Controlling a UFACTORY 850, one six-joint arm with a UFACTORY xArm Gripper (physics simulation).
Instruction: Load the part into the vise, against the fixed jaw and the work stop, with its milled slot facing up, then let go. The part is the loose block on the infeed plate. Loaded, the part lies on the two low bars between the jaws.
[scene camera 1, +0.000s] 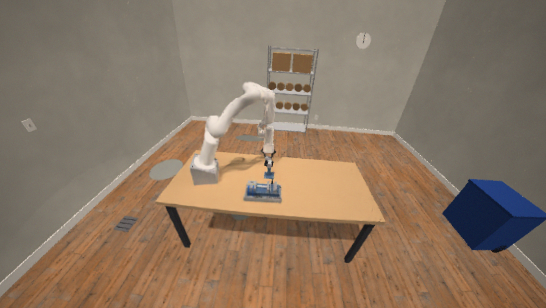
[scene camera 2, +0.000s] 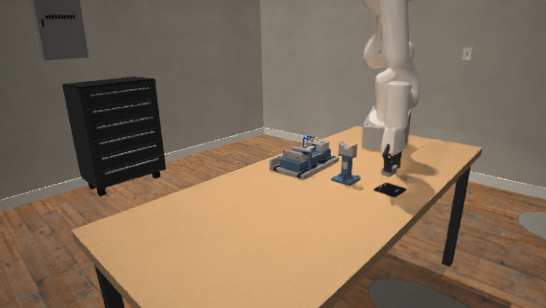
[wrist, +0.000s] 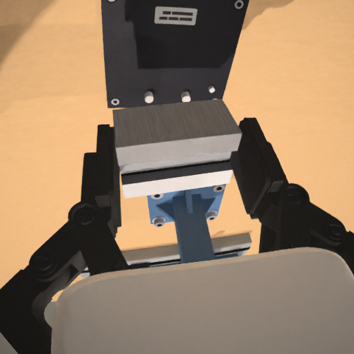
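The part, a grey metal block (scene camera 2: 388, 173) (wrist: 177, 131), is between the black fingers of my gripper (scene camera 1: 268, 153) (scene camera 2: 392, 164) (wrist: 176, 140), which is shut on it. The block hangs above the table near the dark infeed plate (scene camera 2: 383, 189) (wrist: 215, 45), with a gap under it in scene camera 2. In the wrist view its brushed face is at the top, and a dark band, perhaps the milled slot, runs lengthwise below a light face. The blue and grey vise (scene camera 1: 263, 194) (scene camera 2: 306, 161) stands apart from the block; its edge (wrist: 239, 243) shows low in the wrist view.
A blue stand (scene camera 1: 269, 175) (scene camera 2: 346, 170) (wrist: 195, 235) with a grey notched top stands between the vise and the infeed plate. The robot's grey base (scene camera 1: 205, 172) is at the table's end. A black drawer cabinet (scene camera 2: 125, 130) and a blue box (scene camera 1: 480, 220) stand off the table.
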